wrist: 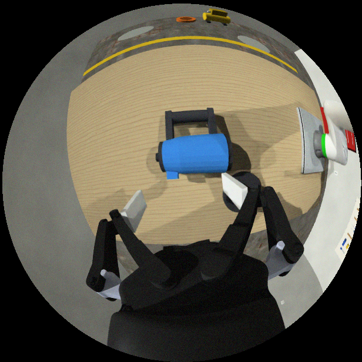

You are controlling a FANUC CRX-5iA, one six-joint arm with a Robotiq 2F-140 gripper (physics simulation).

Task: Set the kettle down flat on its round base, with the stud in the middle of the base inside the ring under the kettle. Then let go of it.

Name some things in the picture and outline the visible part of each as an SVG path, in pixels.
The gripper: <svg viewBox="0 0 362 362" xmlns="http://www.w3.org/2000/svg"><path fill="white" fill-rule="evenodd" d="M273 187L265 186L264 190L259 191L255 187L250 188L226 172L221 173L223 192L238 207L239 212L219 243L205 239L186 246L163 246L163 250L154 254L133 233L146 209L142 190L135 192L120 213L118 209L110 210L112 220L101 219L98 223L92 265L86 277L87 286L110 301L121 299L120 310L110 317L107 346L152 360L202 361L239 353L283 331L283 319L277 302L267 287L267 280L289 273L303 254L304 247L291 230L289 220ZM115 234L119 234L126 249L139 266L123 280L120 280ZM257 207L263 208L269 247L266 263L243 253Z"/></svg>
A blue kettle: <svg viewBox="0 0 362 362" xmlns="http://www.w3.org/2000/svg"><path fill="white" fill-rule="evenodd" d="M213 108L176 112L171 110L165 111L166 140L159 142L155 159L156 162L159 162L162 172L166 172L167 179L178 179L179 173L226 172L231 169L233 163L232 143L226 133L217 133ZM207 121L209 134L174 138L173 123Z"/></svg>
